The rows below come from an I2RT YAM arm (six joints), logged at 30 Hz.
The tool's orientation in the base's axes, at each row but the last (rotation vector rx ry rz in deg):
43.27, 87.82, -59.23
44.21, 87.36, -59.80
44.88, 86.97, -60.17
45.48, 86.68, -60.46
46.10, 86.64, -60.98
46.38, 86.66, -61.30
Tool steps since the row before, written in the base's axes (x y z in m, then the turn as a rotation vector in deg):
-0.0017, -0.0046, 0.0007, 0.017, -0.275, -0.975
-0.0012, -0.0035, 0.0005, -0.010, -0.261, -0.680
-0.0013, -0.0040, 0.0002, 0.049, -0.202, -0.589
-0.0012, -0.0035, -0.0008, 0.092, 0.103, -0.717
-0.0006, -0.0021, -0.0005, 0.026, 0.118, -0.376
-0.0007, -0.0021, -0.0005, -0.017, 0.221, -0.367
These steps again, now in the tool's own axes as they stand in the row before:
0.0000, -0.0036, 0.0034, 0.964, 0.112, 0.290
0.0000, -0.0026, 0.0027, 0.681, 0.030, 0.257
0.0003, -0.0028, 0.0031, 0.577, 0.087, 0.223
0.0012, -0.0023, 0.0028, 0.678, 0.270, -0.038
0.0007, -0.0012, 0.0017, 0.357, 0.145, -0.087
0.0007, -0.0013, 0.0017, 0.352, 0.142, -0.199

